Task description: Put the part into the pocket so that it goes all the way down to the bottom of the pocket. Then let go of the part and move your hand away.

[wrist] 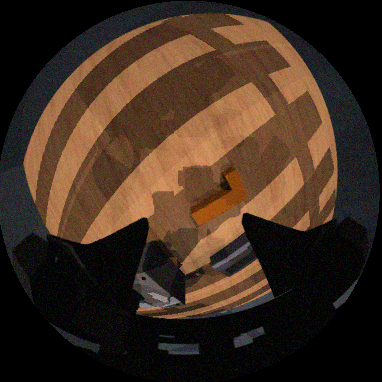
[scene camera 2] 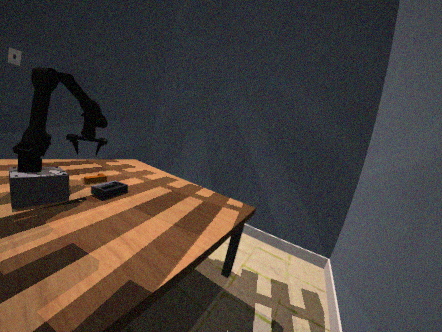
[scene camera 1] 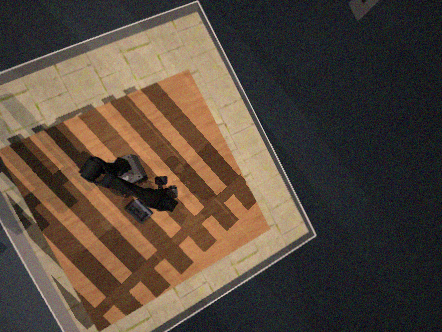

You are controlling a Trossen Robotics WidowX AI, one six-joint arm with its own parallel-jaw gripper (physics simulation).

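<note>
The part, an orange L-shaped block, lies flat on the table; in scene camera 1 the arm hides it. The pocket is in a dark blue-grey block on the table near the part and apart from it. In the wrist view the right finger partly covers this block. My gripper is open and empty, high above the table, with its fingers pointing down. In the wrist view the part shows between and a little beyond the fingertips.
The arm's grey base box stands on the striped wooden table, close to the pocket block. Dark shadow bands cross the table. The table's edge shows in scene camera 2.
</note>
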